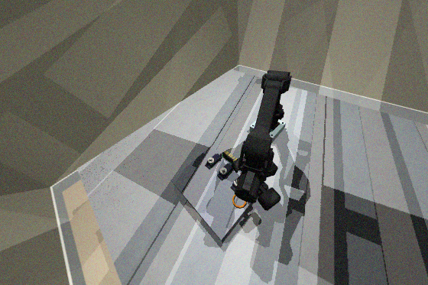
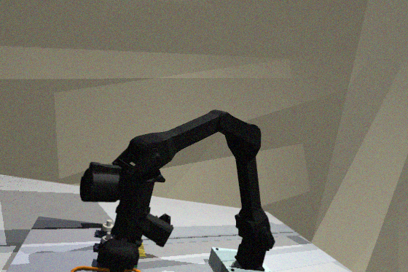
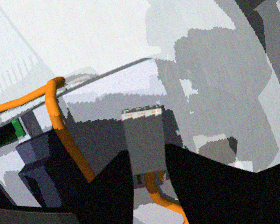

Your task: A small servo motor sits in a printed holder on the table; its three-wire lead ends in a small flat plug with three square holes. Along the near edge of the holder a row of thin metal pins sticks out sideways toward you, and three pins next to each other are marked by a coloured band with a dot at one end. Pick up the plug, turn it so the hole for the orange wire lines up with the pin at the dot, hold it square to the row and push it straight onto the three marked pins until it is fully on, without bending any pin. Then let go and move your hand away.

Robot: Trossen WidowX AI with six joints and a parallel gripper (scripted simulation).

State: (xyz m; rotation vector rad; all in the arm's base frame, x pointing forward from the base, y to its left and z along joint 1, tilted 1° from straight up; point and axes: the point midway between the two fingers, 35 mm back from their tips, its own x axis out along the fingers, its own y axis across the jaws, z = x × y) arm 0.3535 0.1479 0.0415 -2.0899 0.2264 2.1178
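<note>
My gripper tip is 40 mm past the yellow band, 120 mm to the left of it and 20 mm below it. The rest, counted from my gripper tip: grey plate (120 mm ahead, 130 mm to the right, 30 mm below).
</note>
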